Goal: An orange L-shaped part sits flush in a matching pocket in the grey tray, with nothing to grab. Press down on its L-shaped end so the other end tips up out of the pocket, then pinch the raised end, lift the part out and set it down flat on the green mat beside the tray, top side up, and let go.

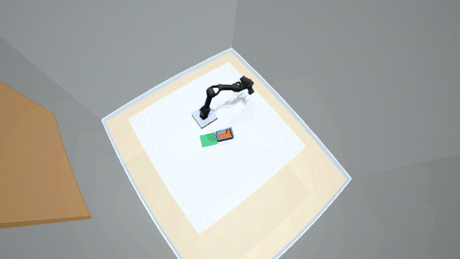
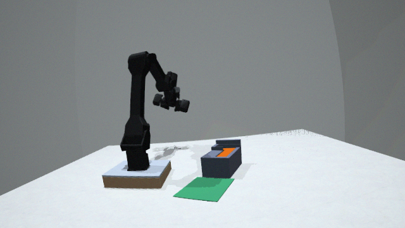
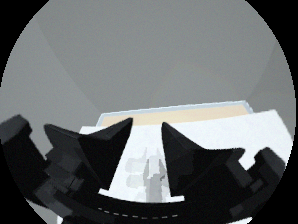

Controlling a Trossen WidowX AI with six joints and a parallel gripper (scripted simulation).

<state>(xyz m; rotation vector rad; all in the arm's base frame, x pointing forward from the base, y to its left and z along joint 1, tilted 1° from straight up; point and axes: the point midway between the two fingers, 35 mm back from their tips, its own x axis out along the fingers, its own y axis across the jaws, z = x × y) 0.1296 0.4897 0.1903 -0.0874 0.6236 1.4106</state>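
Right now my gripper tip is 51 cm to the left of the orange L-shaped part, 15 cm short of it and 15 cm above it. Also, from my gripper tip: green mat 65 cm to the right, 22 cm below, 6 cm ahead; grey tray 52 cm to the right, 21 cm below, 15 cm ahead.
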